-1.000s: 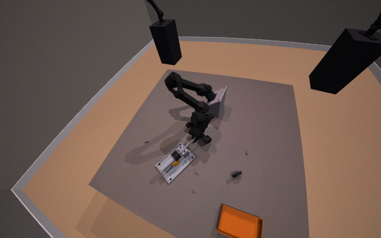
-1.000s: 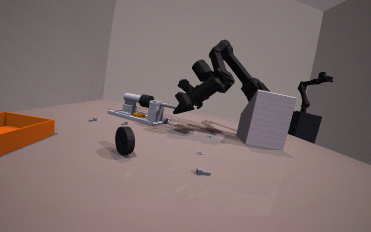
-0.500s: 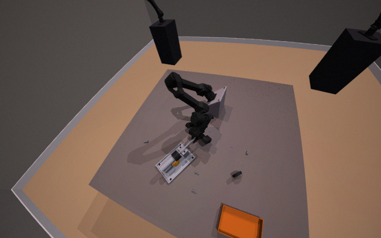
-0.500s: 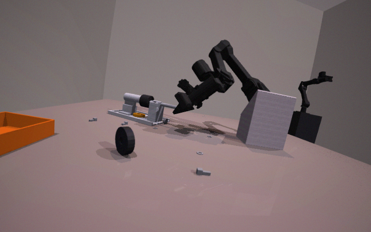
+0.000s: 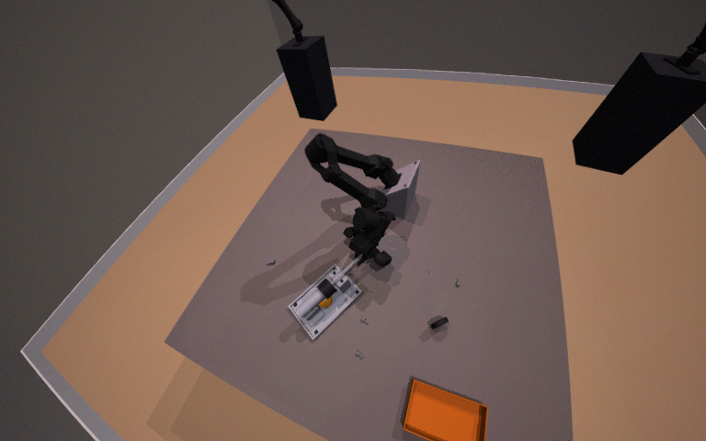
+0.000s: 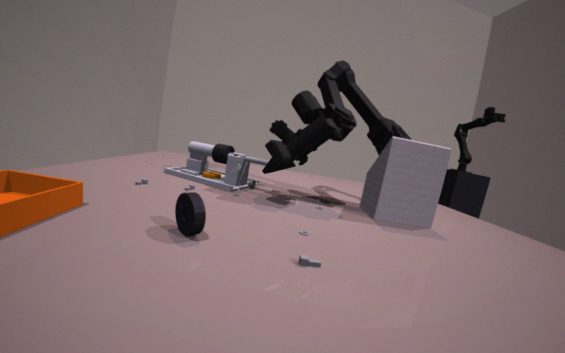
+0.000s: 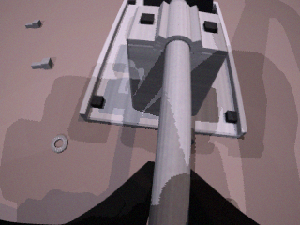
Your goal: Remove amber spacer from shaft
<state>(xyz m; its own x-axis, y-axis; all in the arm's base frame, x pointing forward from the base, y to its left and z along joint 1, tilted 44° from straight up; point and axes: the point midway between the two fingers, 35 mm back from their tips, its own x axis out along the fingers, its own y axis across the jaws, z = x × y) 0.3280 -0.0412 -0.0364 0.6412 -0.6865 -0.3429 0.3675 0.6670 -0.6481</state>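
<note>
Right now the thin grey shaft is 6 cm ahead of my gripper tip, 2 cm to the right of it and 2 cm above it. From my gripper tip the other things lie so: orange tray (40 cm to the left, 30 cm ahead, 5 cm below); then amber spacer (15 cm ahead, 6 cm to the right, 4 cm below).
</note>
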